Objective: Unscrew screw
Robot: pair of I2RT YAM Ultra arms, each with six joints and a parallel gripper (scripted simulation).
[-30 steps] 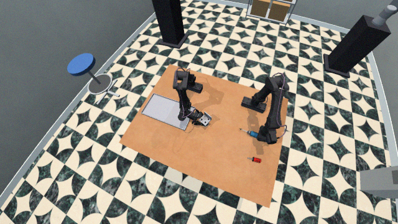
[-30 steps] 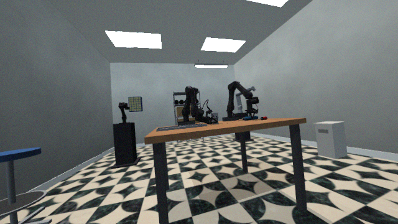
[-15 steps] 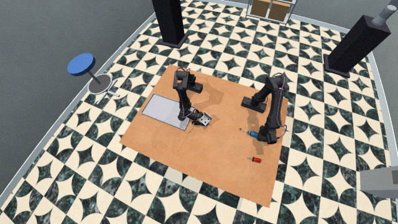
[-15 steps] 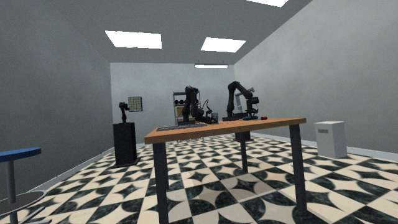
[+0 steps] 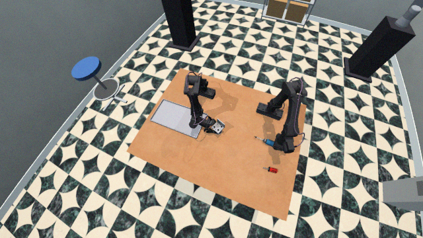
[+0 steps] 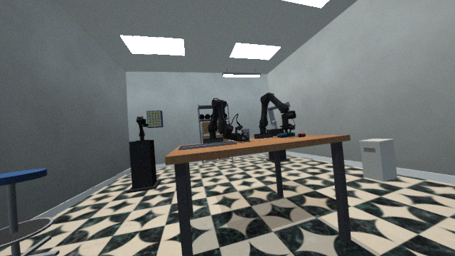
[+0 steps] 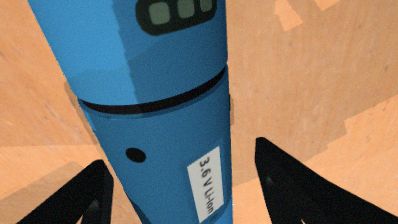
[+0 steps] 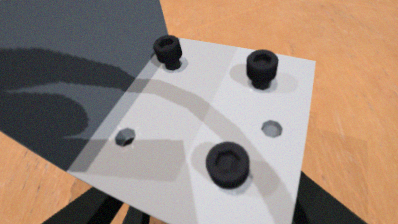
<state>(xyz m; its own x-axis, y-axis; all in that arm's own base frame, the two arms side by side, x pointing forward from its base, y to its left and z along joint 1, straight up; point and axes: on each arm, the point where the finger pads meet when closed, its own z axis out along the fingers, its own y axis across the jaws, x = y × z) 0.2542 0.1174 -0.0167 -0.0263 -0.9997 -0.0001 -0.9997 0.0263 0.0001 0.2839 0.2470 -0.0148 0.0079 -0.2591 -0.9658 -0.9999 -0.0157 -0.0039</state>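
Right now my right hand is right at the round joint module. From my right hand the other things lie so: grey mat (33 cm to the right, 2 cm below, 1 cm ahead); grey bracket (5 cm above); screw (5 cm above, 2 cm to the right, 1 cm ahead).
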